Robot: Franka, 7 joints.
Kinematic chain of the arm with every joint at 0, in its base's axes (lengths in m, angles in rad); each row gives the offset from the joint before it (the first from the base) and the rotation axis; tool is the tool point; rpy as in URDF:
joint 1: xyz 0 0 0.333 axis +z
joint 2: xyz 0 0 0 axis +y
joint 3: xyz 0 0 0.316 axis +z
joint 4: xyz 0.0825 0 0 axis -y
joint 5: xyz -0.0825 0 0.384 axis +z
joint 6: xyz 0 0 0 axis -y
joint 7: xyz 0.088 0 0 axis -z
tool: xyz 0 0 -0.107 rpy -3.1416 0 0
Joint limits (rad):
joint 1: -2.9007..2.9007
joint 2: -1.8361..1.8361
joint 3: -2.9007..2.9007
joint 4: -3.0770..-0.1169
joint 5: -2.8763..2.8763
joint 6: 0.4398..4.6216
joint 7: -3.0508..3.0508
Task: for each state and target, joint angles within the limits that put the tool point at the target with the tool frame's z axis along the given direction. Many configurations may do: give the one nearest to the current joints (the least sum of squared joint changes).
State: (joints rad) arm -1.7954 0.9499 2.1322 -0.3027 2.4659 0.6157 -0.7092
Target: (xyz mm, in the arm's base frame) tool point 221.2 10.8 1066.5 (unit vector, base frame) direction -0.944 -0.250 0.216
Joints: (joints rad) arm -1.4070 0.3268 2.0806 -0.9654 2.5491 0.9622 -0.7092
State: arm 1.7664 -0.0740 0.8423 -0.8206 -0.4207 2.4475 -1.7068
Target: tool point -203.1 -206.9 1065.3 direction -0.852 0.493 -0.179
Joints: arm 2.0993 -0.4500 0.9103 -0.6215 -0.2505 1.6086 -1.7068
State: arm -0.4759 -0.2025 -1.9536 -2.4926 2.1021 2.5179 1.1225
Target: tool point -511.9 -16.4 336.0 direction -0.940 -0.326 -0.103
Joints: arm -0.8205 -0.0082 -2.2959 -2.3660 2.6808 2.3966 1.1225
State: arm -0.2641 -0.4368 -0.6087 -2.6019 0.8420 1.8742 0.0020
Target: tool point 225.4 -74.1 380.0 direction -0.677 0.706 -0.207
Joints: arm -0.0340 -0.4446 -0.4796 -2.6417 0.3349 0.9784 0.0020
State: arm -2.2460 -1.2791 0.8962 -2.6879 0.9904 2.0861 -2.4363
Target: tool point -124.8 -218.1 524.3 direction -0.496 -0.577 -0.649
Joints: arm -2.7088 -1.4474 0.5434 -2.9347 0.8762 2.3265 -2.4363
